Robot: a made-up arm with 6 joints.
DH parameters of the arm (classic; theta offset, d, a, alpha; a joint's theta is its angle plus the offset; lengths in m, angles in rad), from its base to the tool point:
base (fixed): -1.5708 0.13 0 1.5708
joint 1: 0 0.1 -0.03 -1.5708
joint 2: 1.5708 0 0.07 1.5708
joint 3: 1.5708 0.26 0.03 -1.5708
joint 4: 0 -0.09 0.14 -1.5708
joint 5: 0 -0.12 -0.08 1.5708
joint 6: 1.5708 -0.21 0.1 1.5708
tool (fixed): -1.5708 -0.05 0 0
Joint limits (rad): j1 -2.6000..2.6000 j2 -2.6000..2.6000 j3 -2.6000..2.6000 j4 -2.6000..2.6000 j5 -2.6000..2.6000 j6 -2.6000..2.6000
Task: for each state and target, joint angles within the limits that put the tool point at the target. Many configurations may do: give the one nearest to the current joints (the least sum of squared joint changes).
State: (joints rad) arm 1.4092 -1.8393 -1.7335 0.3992 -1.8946 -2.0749
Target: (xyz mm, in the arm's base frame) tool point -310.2 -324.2 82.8
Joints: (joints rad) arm 0.8518 -2.0732 -2.3602 0.7942 -1.6551 -1.8714
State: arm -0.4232 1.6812 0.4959 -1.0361 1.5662 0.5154
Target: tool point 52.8 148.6 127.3
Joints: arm -0.3723 1.8044 0.4679 -1.3063 1.3321 0.4835
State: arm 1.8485 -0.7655 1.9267 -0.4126 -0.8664 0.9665
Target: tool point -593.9 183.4 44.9
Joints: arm 1.9238 -0.9108 2.1533 -0.2560 -0.9145 0.8638
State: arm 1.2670 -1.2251 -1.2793 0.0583 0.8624 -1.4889
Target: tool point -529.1 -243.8 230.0
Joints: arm 1.3045 -1.8070 -1.0628 -0.0457 0.5244 -1.9435
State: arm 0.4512 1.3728 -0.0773 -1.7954 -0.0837 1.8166
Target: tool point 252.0 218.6 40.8
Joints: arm 0.2050 0.9126 0.2708 -1.8740 0.0933 1.6459
